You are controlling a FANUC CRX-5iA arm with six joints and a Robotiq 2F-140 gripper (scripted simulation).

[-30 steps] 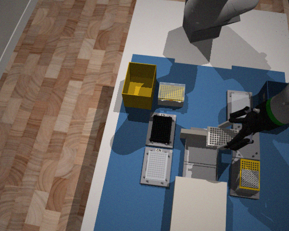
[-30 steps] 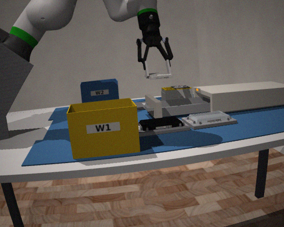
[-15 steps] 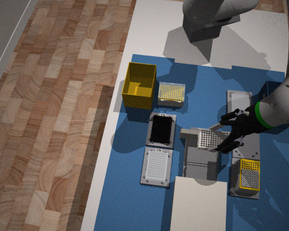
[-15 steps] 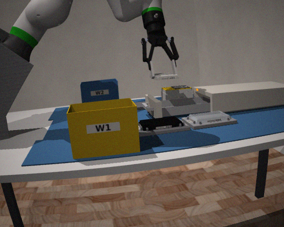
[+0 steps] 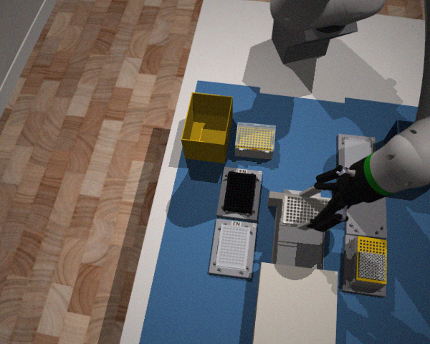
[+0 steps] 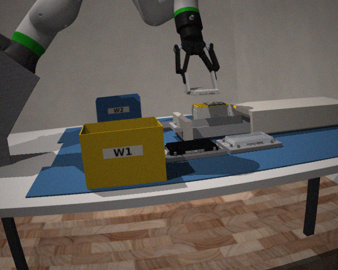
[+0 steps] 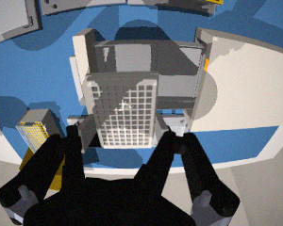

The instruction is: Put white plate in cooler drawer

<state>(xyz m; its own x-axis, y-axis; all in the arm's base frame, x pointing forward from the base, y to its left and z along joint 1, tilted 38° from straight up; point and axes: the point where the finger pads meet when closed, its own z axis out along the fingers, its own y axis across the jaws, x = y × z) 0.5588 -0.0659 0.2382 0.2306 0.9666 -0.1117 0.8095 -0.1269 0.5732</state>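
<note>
My hand is 30 mm short of the cooler drawer and 140 mm above it. Also, from my hand: black plate: 90 mm behind, 190 mm to the right, 150 mm below; then lid: 260 mm behind, 170 mm to the left, 150 mm below; then yellow rack: 70 mm ahead, 190 mm to the left, 110 mm below.
</note>
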